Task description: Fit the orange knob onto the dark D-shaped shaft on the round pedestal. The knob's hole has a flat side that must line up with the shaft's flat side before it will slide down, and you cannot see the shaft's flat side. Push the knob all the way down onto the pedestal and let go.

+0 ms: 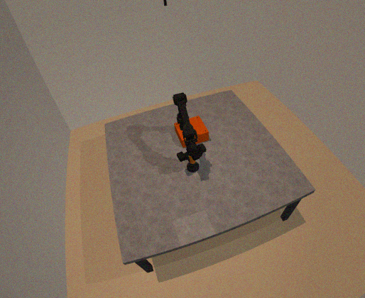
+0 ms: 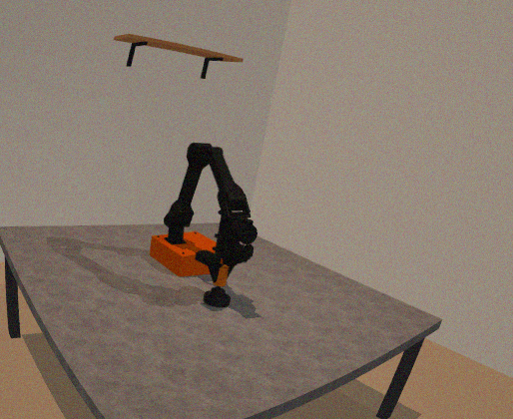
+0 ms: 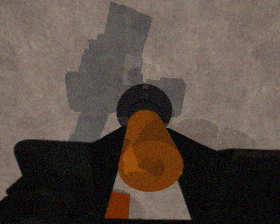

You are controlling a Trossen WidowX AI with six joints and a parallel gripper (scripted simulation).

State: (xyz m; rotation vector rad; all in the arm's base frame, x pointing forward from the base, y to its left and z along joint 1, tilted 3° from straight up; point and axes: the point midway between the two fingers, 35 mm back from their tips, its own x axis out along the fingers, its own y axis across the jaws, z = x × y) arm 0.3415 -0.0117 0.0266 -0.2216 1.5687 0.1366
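Now: gripper tip 2 cm below the orange knob. The rest, counted from my gripper tip: dark round pedestal 4 cm below.
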